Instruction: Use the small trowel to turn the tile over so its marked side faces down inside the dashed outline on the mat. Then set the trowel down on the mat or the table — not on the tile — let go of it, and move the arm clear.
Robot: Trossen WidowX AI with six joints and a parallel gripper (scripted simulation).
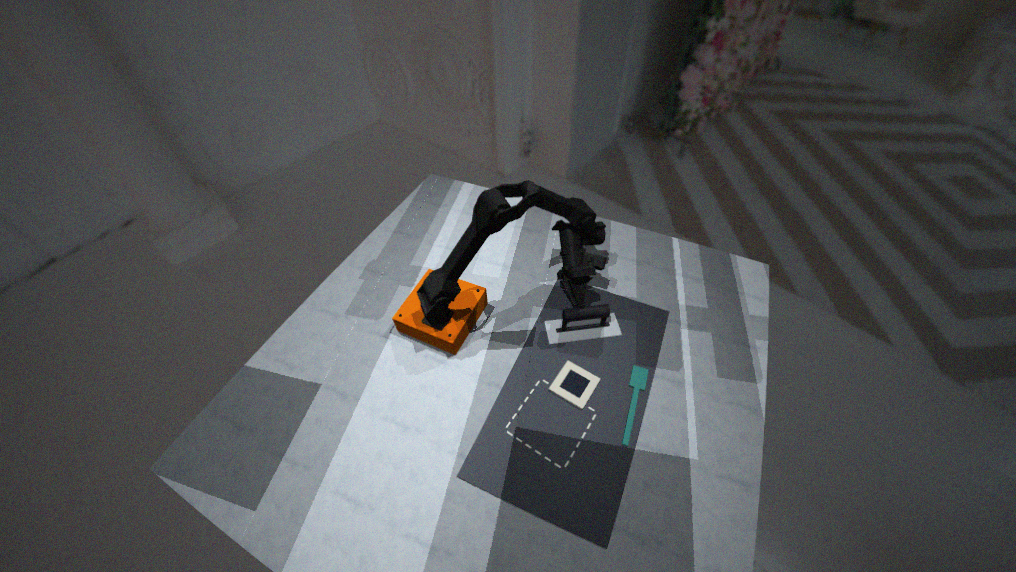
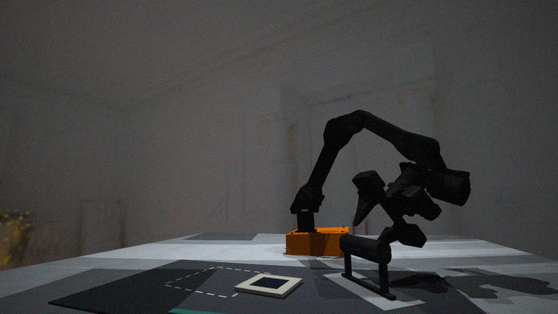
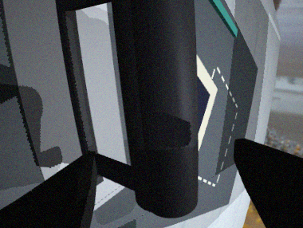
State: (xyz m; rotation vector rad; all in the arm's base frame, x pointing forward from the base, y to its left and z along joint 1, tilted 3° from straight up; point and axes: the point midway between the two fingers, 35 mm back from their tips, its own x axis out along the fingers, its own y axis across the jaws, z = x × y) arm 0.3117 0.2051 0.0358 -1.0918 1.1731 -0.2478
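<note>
My gripper tip is now 10 mm short of the small trowel, 20 mm to the left of it and 50 mm above it. Also, from my gripper tip: dark mat: 70 mm ahead, 170 mm to the right, 100 mm below; then teal trowel: 210 mm ahead, 140 mm to the right, 80 mm below; then tile: 70 mm ahead, 170 mm to the right, 80 mm below.
</note>
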